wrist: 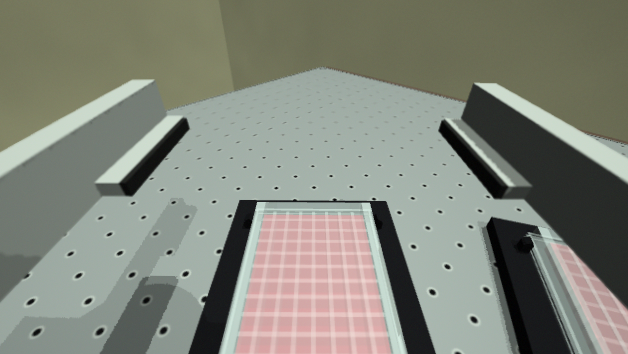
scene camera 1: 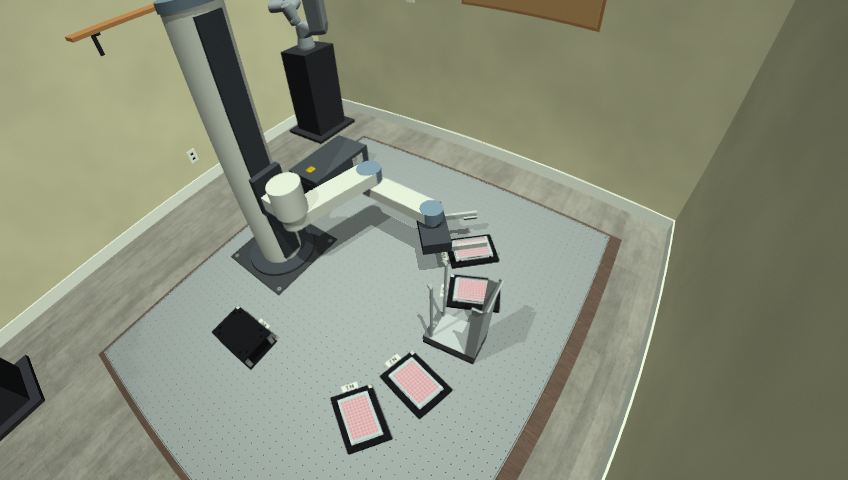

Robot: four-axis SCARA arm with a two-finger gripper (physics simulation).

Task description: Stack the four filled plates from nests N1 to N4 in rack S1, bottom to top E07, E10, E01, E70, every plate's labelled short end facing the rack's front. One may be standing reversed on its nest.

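Frame: origin at the arm's base, x back, y right, z up, level; millimetres.
Where they show: gripper, fingertip midpoint: (wrist: pixel 314 105) (scene camera 1: pixel 481 227); arm's base, link origin: (scene camera 1: pixel 283 250).
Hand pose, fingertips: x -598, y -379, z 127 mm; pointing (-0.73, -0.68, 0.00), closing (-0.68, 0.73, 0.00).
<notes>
Each offset is from my fingertips to the top centre of the thing. "pt": to the spot under its first point.
My gripper (scene camera 1: pixel 479 229) (wrist: pixel 314 105) is open and empty. Its two fingers point outward above the E07 plate {dz -88, dx +18, dy +17 mm} (scene camera 1: pixel 476 252) (wrist: pixel 312 285), which lies between their lines in the wrist view on the black nest N4 (scene camera 1: pixel 492 260) (wrist: pixel 217 300). The E70 plate {dz -88, dx -75, dy +164 mm} (scene camera 1: pixel 470 290) (wrist: pixel 582 277) lies on nest N3, partly behind the right finger in the wrist view. The E10 plate {dz -88, dx -92, dy +511 mm} (scene camera 1: pixel 416 382) lies on nest N2, and the E01 plate {dz -88, dx -30, dy +676 mm} (scene camera 1: pixel 360 417) on nest N1. Rack S1 {dz +178, dx -112, dy +334 mm} (scene camera 1: pixel 479 327) stands between N3 and N2 with its bare floor showing. Plate labels are not readable here.
A black block {dz -45, dx +406, dy +712 mm} (scene camera 1: pixel 243 336) with a small tag sits left on the perforated table. A dark box {pt dz +0, dx +684, dy -19 mm} (scene camera 1: pixel 333 159) stands behind the arm's column (scene camera 1: pixel 208 107). A black pedestal (scene camera 1: pixel 315 89) with another arm stands beyond the table. Rack S1's tall posts rise close beside N3.
</notes>
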